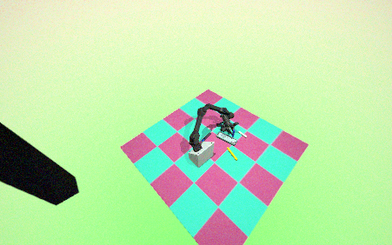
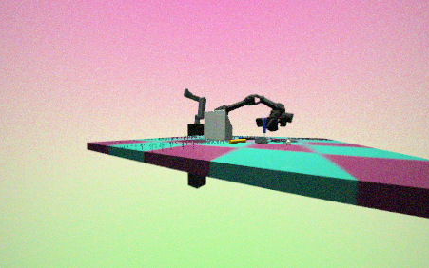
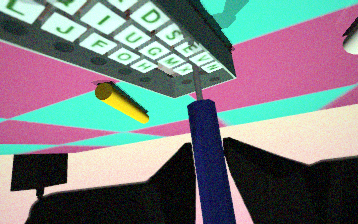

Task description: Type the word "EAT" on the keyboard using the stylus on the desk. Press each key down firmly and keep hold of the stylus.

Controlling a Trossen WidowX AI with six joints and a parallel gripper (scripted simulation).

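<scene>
My gripper tip is 10 mm above the blue stylus. Round my gripper tip: yellow rod 120 mm to the right, 120 mm behind, 70 mm below; then white piece 130 mm ahead, 70 mm below, 20 mm to the right.
</scene>
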